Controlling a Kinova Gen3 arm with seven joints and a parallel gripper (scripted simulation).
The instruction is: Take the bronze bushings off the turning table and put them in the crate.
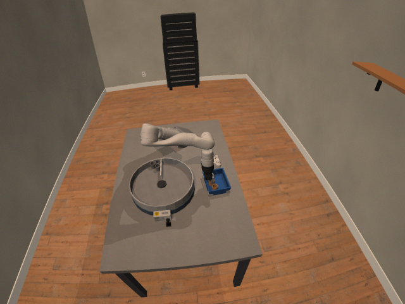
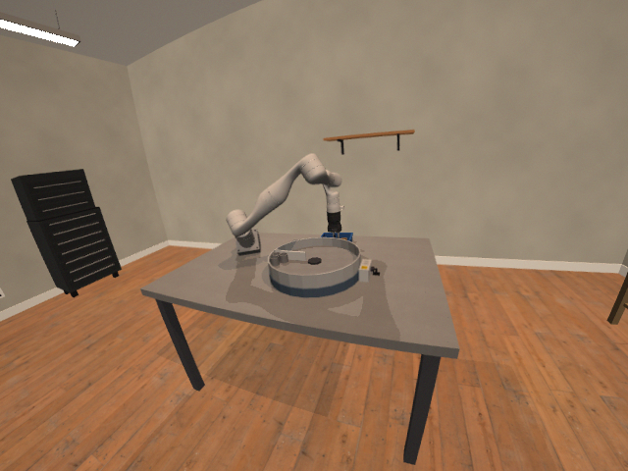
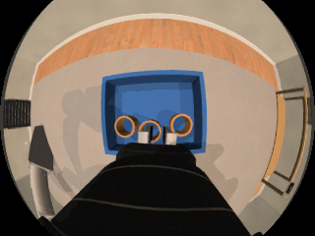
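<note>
My hand is 10 mm past the blue crate, 30 mm to the right of it and 30 mm above it. Also, from my hand: round turning table (60 mm behind, 320 mm to the right).
</note>
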